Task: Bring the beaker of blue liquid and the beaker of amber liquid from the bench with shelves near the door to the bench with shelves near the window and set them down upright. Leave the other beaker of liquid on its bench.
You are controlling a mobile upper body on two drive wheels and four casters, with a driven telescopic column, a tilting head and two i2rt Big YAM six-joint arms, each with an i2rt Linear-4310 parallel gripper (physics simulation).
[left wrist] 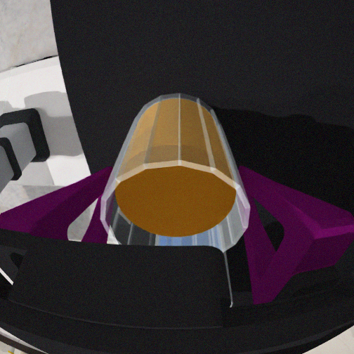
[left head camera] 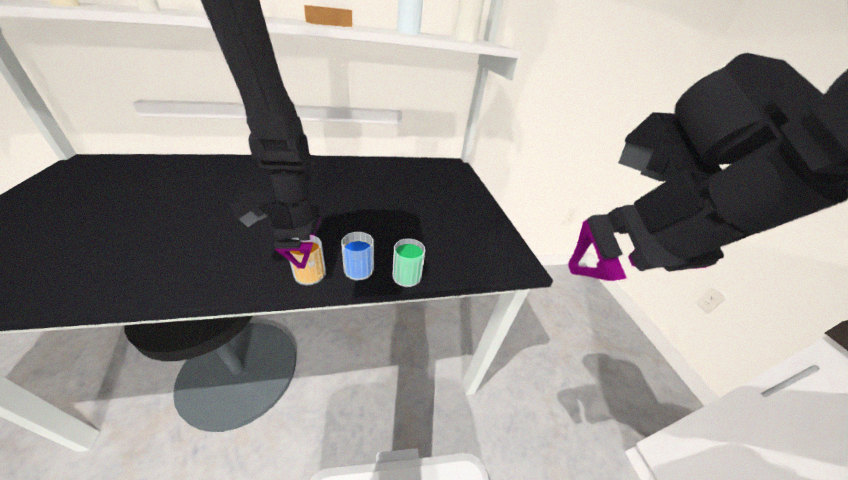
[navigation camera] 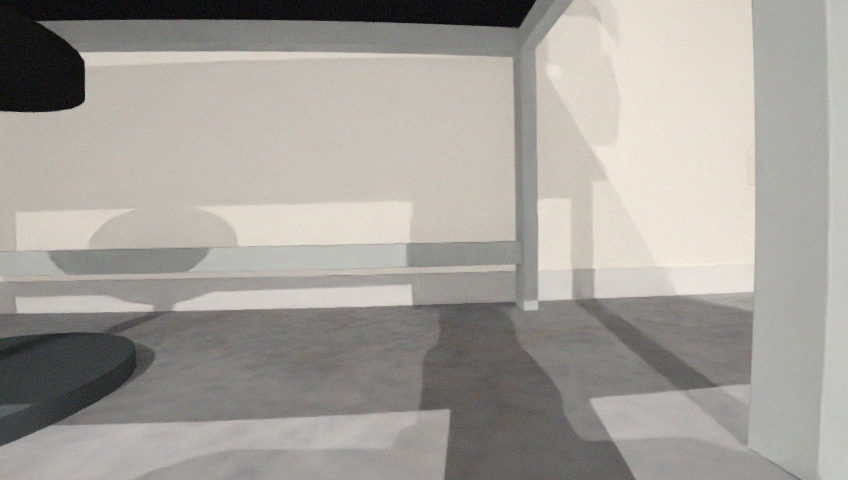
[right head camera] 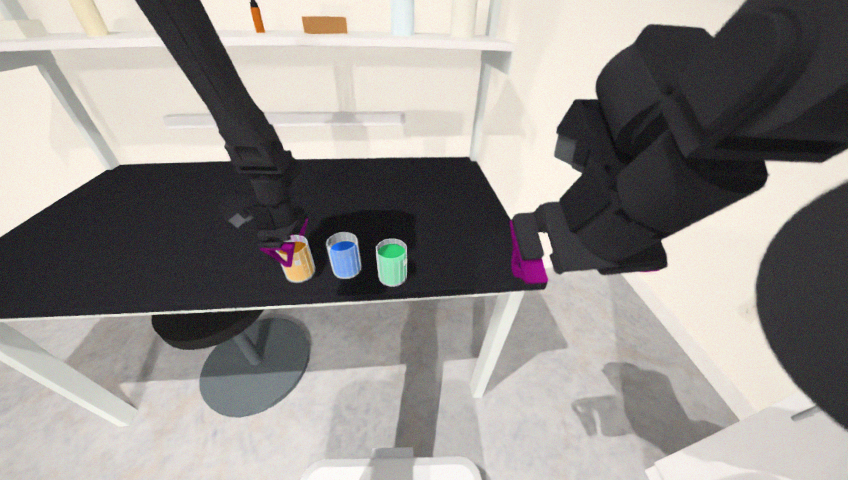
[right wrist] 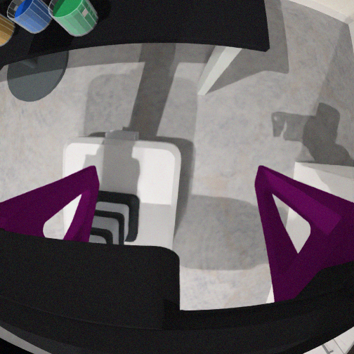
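Observation:
Three beakers stand upright in a row near the front edge of the black bench point(left head camera: 146, 227): amber point(left head camera: 307, 262), blue point(left head camera: 357, 255) and green point(left head camera: 408, 262). My left gripper point(left head camera: 298, 250) reaches down over the amber beaker. In the left wrist view its purple fingers point(left wrist: 175, 211) stand on either side of the amber beaker point(left wrist: 175, 168), close to its wall, open and not gripping it. My right gripper point(left head camera: 596, 256) hangs open and empty in the air past the bench's right end, above the floor point(right wrist: 175, 211). The blue point(right wrist: 29, 10) and green point(right wrist: 73, 12) beakers show at the top left of the right wrist view.
A shelf point(left head camera: 354, 30) with small items runs above the back of the bench. A black stool on a round base point(left head camera: 194, 340) stands under the bench. A white bench leg point(left head camera: 493, 340) is at the front right. White furniture point(left head camera: 773, 417) stands at the lower right.

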